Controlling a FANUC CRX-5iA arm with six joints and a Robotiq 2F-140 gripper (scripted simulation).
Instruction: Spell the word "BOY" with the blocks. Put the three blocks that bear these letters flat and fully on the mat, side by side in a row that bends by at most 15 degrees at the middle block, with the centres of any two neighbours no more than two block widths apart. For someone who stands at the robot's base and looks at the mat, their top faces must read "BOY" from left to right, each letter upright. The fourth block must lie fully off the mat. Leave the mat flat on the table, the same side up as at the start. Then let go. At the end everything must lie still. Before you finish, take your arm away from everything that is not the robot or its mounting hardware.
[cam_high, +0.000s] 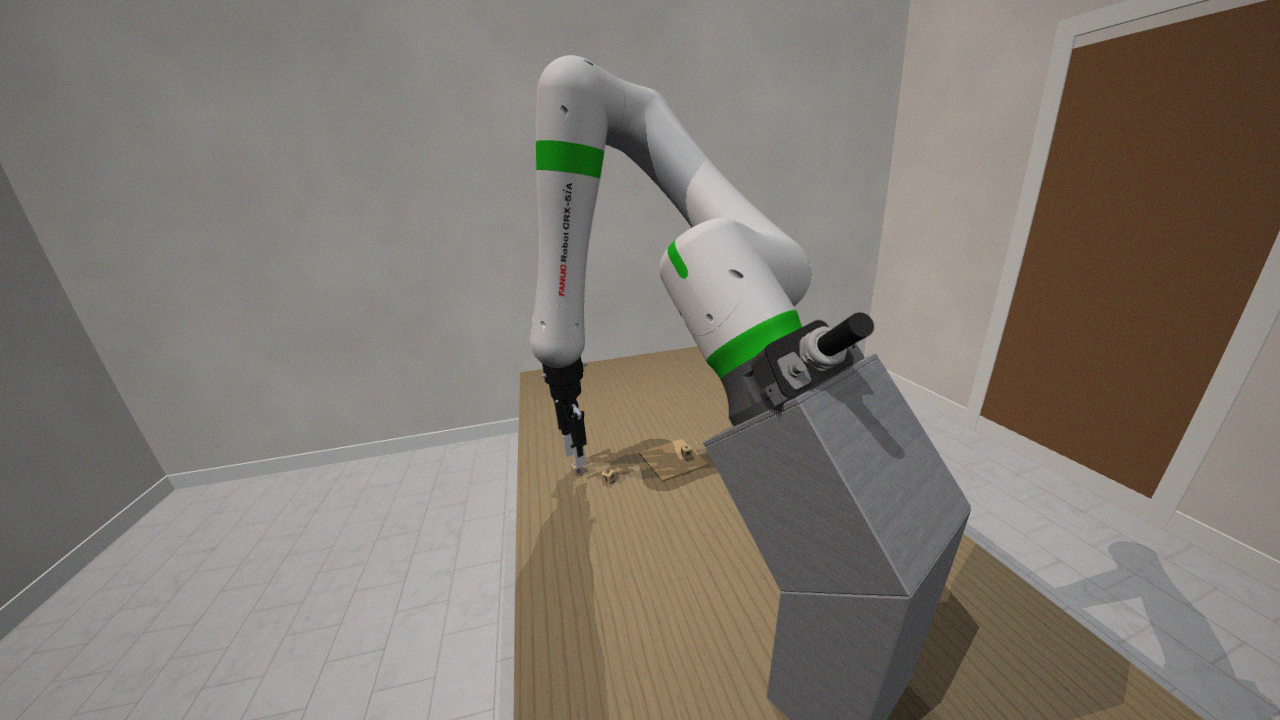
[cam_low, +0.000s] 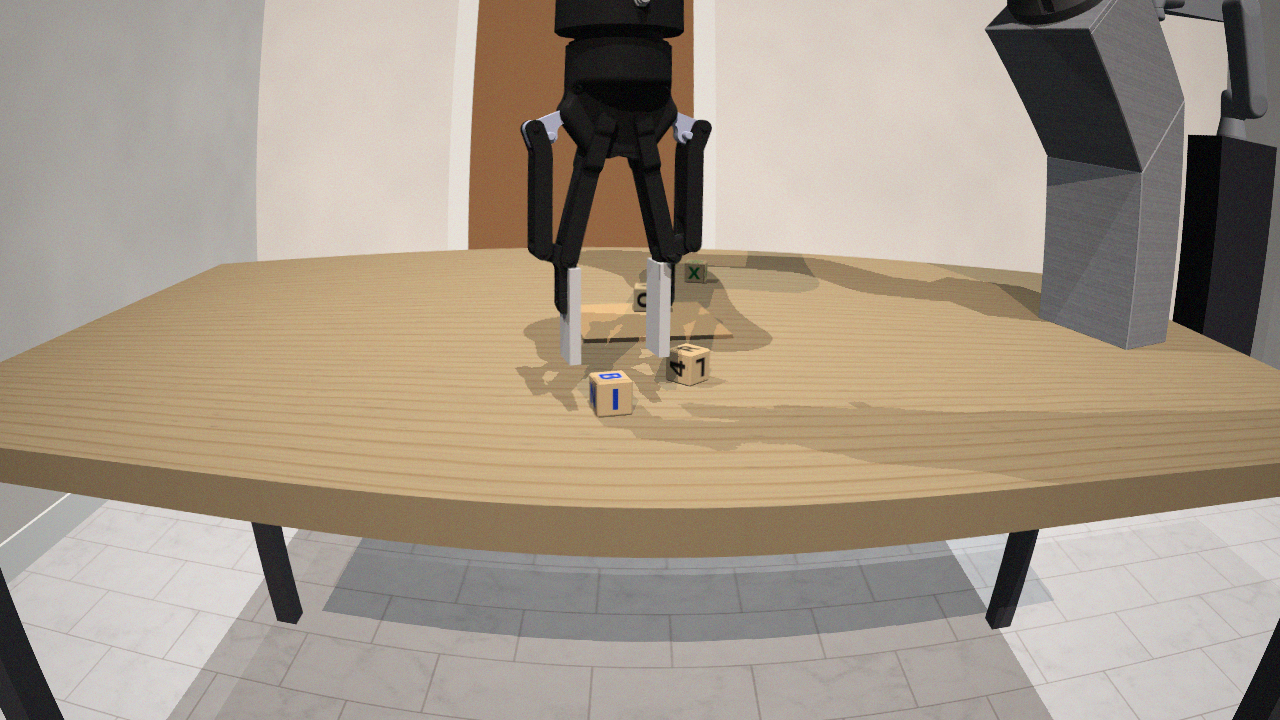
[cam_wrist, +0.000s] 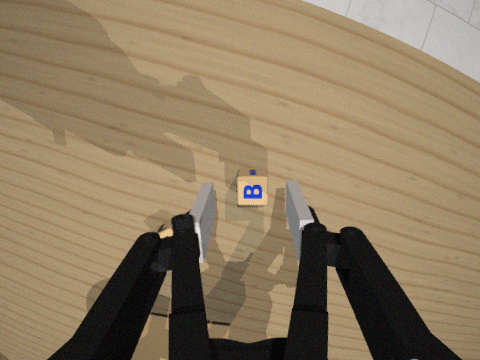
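The block is 60 mm below my hand. From my hand the other things lie so: tan mat: 260 mm to the right, 70 mm below, 30 mm ahead.
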